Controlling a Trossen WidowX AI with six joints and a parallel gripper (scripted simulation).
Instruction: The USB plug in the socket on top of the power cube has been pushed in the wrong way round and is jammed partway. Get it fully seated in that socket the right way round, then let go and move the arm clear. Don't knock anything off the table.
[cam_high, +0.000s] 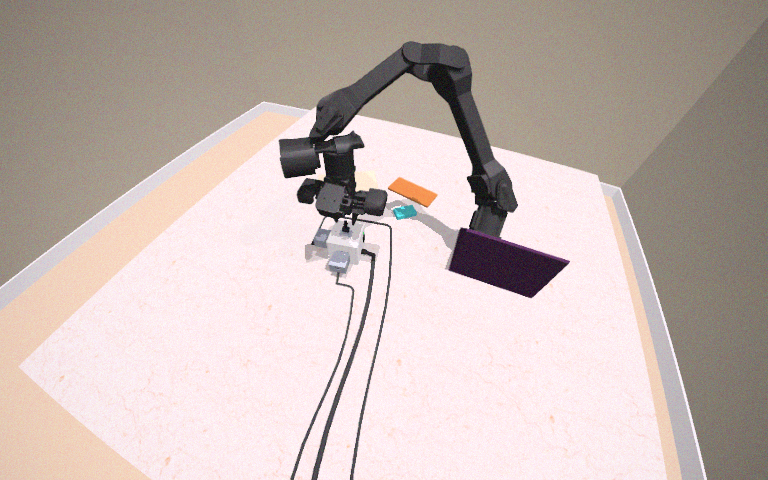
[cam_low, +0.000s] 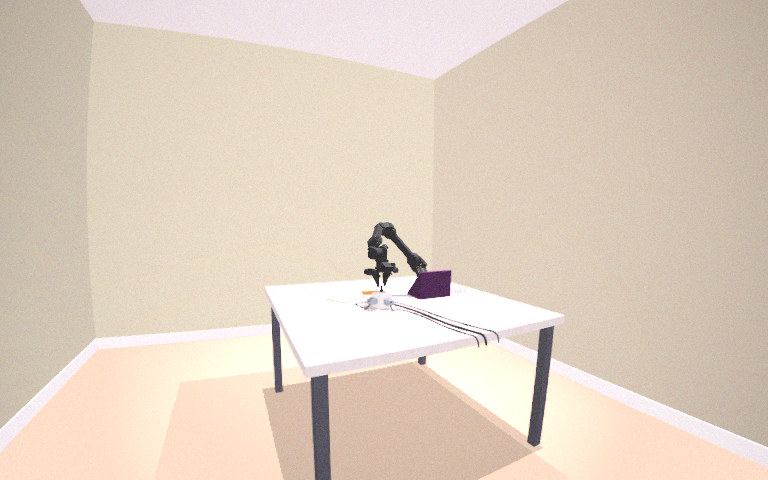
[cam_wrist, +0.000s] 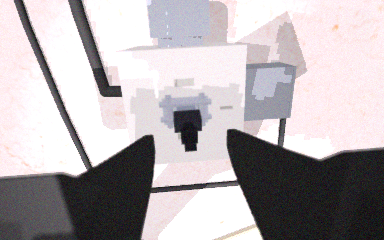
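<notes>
Now: gripper tip 20 mm above the black USB plug. From my gripper tip the other things lie so: grey socket 40 mm below, 10 mm to the left; pale card 240 mm to the right, 110 mm ahead, 100 mm below; teal block 180 mm to the right, 110 mm behind, 100 mm below.
</notes>
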